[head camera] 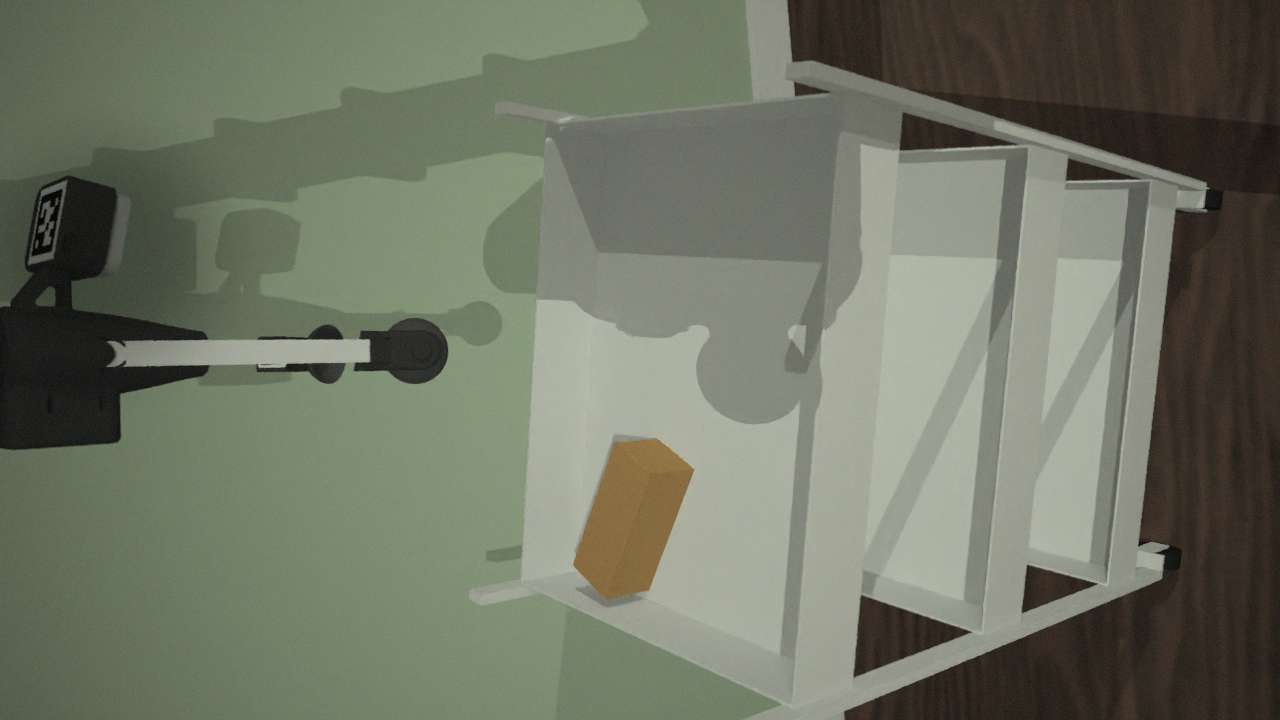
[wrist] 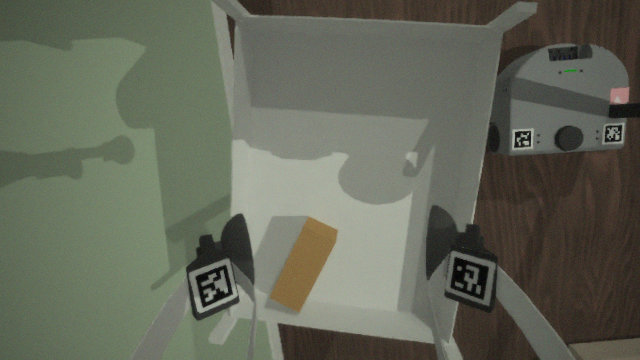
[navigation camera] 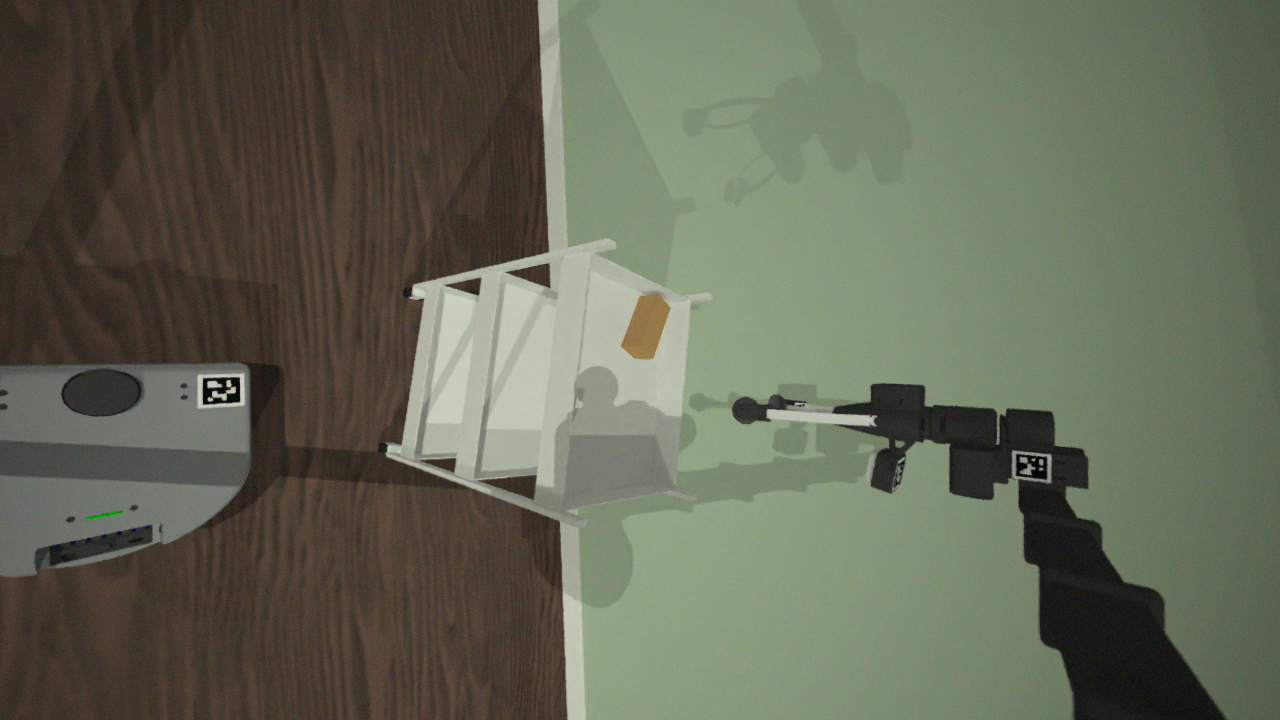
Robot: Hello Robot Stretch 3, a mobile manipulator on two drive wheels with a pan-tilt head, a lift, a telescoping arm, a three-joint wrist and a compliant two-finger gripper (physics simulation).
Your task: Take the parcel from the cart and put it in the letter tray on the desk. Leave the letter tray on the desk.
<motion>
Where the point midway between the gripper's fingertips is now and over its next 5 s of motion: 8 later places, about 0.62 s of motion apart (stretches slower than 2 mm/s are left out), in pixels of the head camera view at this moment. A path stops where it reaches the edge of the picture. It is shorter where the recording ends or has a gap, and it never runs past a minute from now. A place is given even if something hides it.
My gripper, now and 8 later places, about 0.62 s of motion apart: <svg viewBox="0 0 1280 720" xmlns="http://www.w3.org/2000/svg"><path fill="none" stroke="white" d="M393 352L454 352L531 351L549 353L550 410L553 476L558 483L606 475L643 470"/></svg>
</motion>
